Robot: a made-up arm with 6 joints.
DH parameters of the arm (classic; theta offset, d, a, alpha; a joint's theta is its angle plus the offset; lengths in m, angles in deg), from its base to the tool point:
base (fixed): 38.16 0 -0.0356 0
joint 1: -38.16 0.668 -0.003 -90
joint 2: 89.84 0 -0.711 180
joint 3: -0.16 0.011 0.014 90
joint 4: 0 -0.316 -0.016 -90
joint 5: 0 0.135 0.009 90
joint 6: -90 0.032 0.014 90
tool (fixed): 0 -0.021 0 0
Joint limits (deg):
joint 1: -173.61..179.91
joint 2: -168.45..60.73
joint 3: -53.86..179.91
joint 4: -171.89..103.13
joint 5: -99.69..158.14
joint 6: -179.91..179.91
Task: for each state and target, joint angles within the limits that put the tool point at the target. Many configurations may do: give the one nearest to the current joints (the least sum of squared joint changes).
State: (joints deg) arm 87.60 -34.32 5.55 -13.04 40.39 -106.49
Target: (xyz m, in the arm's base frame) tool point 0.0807 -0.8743 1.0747
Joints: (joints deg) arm 88.59 -76.08 47.35 3.92 37.54 -107.62
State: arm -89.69 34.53 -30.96 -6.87 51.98 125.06
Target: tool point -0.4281 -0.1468 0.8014
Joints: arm -141.85 57.16 -53.86 -24.95 59.57 119.27
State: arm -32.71 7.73 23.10 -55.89 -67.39 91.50
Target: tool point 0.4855 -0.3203 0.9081
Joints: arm -20.13 41.39 0.63 -67.84 -65.68 92.18
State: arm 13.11 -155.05 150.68 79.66 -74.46 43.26
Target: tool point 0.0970 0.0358 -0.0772
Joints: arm 18.51 -166.88 158.22 84.79 -76.11 43.83
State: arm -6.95 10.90 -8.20 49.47 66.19 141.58
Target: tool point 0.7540 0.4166 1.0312
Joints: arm 35.10 53.27 20.19 65.51 70.59 137.69
